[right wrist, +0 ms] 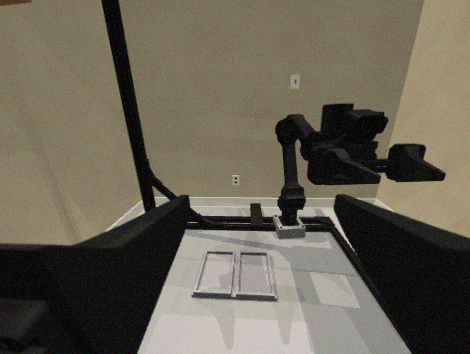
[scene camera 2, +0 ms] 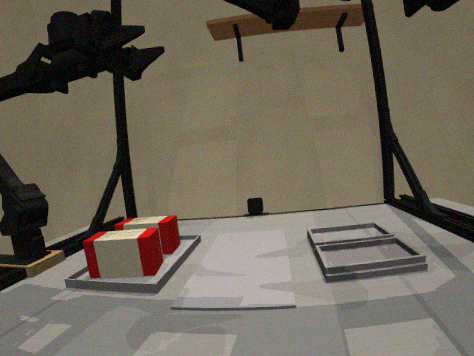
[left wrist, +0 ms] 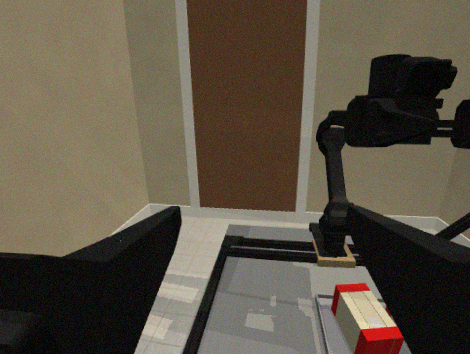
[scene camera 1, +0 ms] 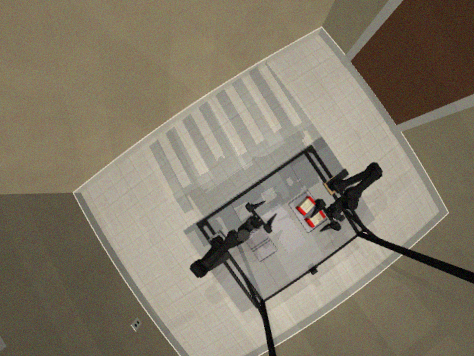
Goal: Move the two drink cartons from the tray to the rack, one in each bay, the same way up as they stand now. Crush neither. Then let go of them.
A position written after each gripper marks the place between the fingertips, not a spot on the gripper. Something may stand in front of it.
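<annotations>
The left gripper [left wrist: 263,214] is open and it holds nothing. Same with the right gripper [scene camera 2: 155,39]: the right gripper is open and holds nothing.
</annotations>
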